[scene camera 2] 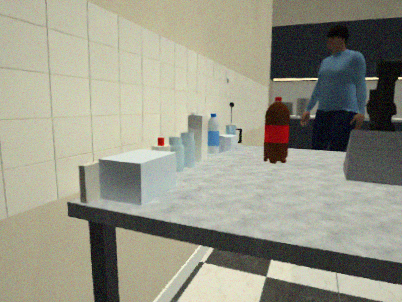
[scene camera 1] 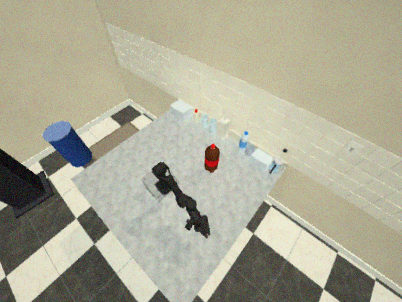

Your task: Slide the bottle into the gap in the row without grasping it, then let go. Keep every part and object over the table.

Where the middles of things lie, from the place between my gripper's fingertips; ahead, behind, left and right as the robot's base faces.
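There is the tall carton point(scene camera 2: 198, 124), and my hand is 77 cm short of it. The hand is 57 cm to the right of the carton as well, and 10 cm above it.
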